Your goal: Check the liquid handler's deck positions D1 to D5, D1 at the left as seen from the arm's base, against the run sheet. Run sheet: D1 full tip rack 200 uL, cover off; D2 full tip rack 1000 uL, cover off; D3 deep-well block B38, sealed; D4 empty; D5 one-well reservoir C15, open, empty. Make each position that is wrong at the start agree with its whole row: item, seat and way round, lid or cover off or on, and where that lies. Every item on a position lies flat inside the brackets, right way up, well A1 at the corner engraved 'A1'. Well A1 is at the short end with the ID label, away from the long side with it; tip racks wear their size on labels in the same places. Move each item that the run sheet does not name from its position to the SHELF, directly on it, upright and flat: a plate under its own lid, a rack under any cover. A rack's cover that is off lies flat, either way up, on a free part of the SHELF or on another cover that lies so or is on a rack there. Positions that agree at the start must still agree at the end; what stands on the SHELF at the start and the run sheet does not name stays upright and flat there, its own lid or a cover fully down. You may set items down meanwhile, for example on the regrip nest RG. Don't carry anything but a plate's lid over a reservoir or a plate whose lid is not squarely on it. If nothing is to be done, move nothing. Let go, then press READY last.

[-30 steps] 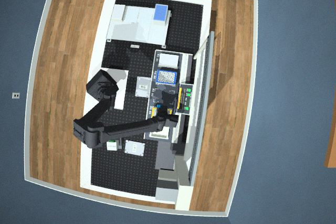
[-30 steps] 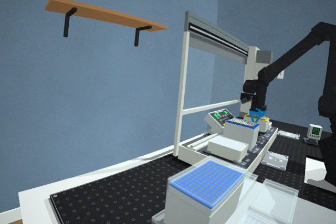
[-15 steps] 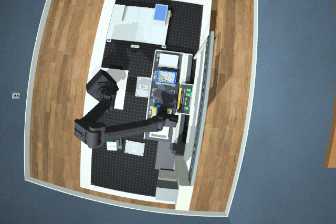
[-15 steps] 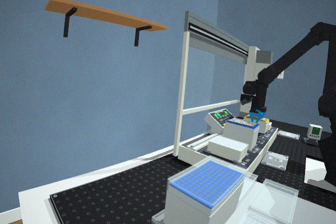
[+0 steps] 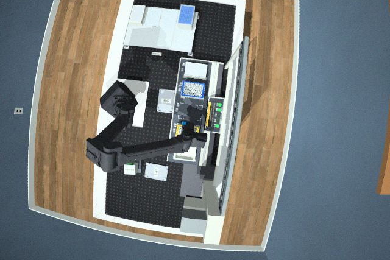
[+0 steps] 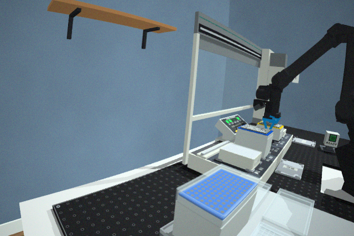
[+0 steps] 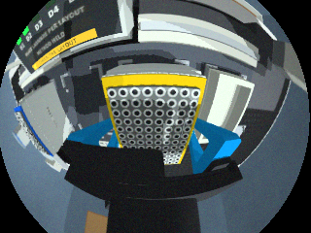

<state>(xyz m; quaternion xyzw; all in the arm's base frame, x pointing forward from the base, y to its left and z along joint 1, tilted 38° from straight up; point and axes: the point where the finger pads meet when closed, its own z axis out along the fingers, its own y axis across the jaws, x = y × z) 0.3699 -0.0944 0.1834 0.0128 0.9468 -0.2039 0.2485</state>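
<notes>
My hand is 120 mm to the left of the white reservoir, 40 mm above it and 20 mm past it. From my hand the other things lie so: regrip nest (190 mm to the left, 130 mm behind, 100 mm below); then blue-rimmed tip rack (240 mm to the left, 30 mm ahead, 20 mm above); then yellow-rimmed tip rack (10 mm behind, 10 mm above).
</notes>
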